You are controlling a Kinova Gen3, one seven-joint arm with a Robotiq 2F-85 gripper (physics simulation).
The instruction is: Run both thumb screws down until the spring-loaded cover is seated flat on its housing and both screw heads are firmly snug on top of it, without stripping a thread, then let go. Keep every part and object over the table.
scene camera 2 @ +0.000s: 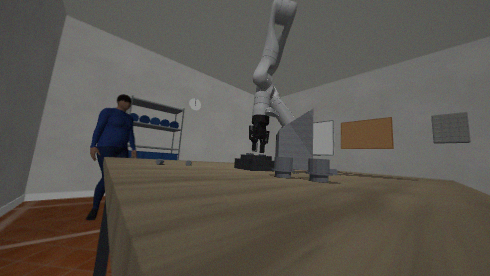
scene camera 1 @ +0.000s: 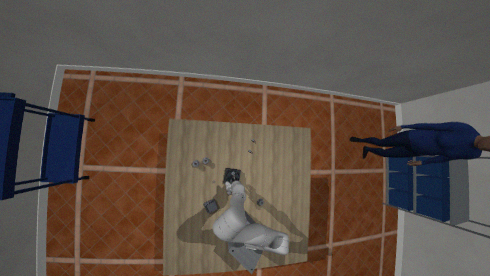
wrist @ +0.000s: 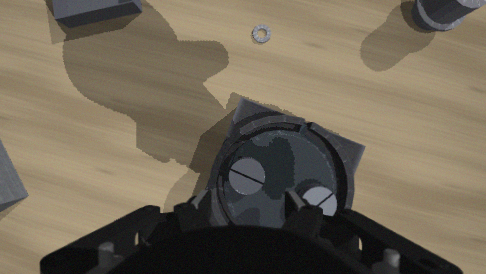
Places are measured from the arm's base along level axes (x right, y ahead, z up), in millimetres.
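Pixels of known places: gripper, fingertip midpoint: point(scene camera 2: 258, 152) point(wrist: 247, 203); arm's base at its link origin: point(scene camera 2: 289, 124).
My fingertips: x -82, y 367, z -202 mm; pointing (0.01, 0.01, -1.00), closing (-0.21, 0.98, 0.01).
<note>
For each thing: its top centre in the pictures, then the offset to it from my fingertips.
- dark square housing at its top centre: point(wrist: 281, 188) point(scene camera 2: 256, 155) point(scene camera 1: 232, 177) dz -15, dx -14, dy +27 mm
- left screw at its top centre: point(wrist: 246, 176) dz -8, dx -19, dy -5 mm
- right screw at its top centre: point(wrist: 319, 204) dz -8, dx -9, dy +58 mm
- grey box at its top centre: point(scene camera 1: 210, 206) dz -51, dx -187, dy -219 mm
- small ring at its top centre: point(wrist: 261, 33) dz -69, dx -165, dy -21 mm
The dark square housing point(scene camera 1: 228, 170) point(scene camera 2: 254, 162) point(wrist: 245, 107) stands on the table. Its round blue-grey cover point(wrist: 312, 160) lies inside the circular wall; whether it is flat cannot be told. Two slotted screw heads show in the wrist view: the left screw point(wrist: 247, 176) and the right screw point(wrist: 322, 200), which has a dark band beside its head. My gripper point(scene camera 2: 258, 149) point(wrist: 247, 203) is partly open, empty and pointing down over the housing. In the wrist view its fingertips straddle the left screw's line, and the right finger lies between the two heads. How snug the screws are cannot be told.
A grey box point(scene camera 1: 211, 205) point(wrist: 100, 15), a small ring point(wrist: 254, 34), two stepped cylinders point(scene camera 1: 195, 164) point(scene camera 2: 319, 170) and two small parts point(scene camera 1: 253, 141) point(scene camera 2: 160, 162) surround the housing. A grey angled panel point(scene camera 1: 245, 257) point(scene camera 2: 295, 145) stands by the arm's base.
</note>
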